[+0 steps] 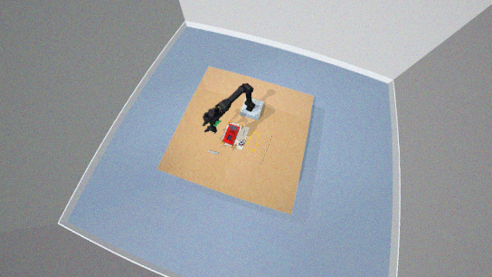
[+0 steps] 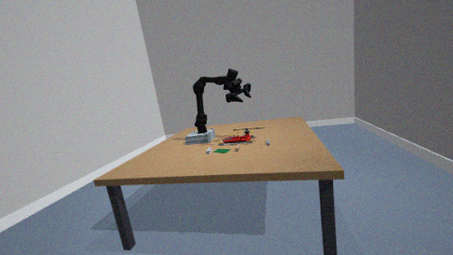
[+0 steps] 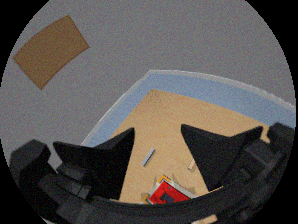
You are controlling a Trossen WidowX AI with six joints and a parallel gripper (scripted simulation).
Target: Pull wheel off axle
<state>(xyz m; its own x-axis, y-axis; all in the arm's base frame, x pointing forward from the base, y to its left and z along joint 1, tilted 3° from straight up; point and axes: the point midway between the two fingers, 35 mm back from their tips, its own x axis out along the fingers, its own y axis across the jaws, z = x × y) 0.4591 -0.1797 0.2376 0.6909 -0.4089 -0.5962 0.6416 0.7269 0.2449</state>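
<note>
My gripper tip is now 28 cm to the right of the wheel, 28 cm above it and 12 cm past it. Also, from my gripper tip: green plate (31 cm below, 20 cm behind, 6 cm to the right); then long thin rod (52 cm to the left, 31 cm below, 17 cm behind).
</note>
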